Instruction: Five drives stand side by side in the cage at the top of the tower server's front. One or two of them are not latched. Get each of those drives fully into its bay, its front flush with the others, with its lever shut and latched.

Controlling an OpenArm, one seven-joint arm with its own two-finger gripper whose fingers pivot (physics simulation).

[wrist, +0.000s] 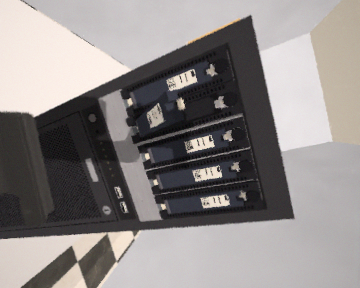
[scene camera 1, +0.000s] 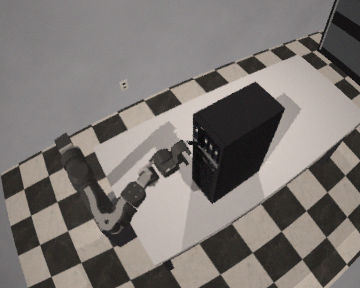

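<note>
The black tower server [scene camera 1: 240,135] [wrist: 272,150] stands upright, with five drives side by side in its top cage. In the wrist view they appear stacked. The second drive from the top [wrist: 200,107] has its blue lever [wrist: 156,116] swung outward; in the scene view this lever [scene camera 1: 190,143] juts from the front. Whether its body is flush is unclear. The top drive [wrist: 181,80] and the three lower drives [wrist: 199,143] [wrist: 207,173] [wrist: 215,201] have levers lying flat. My gripper [scene camera 1: 188,154] is open and empty, just in front of the cage, apart from the lever.
The server stands on a white table top [scene camera 1: 200,235] over a checkered floor. Below the cage are a light strip [wrist: 132,170], a panel with a button and ports, and a mesh front [wrist: 70,165]. A dark cabinet [scene camera 1: 345,40] stands at the far right.
</note>
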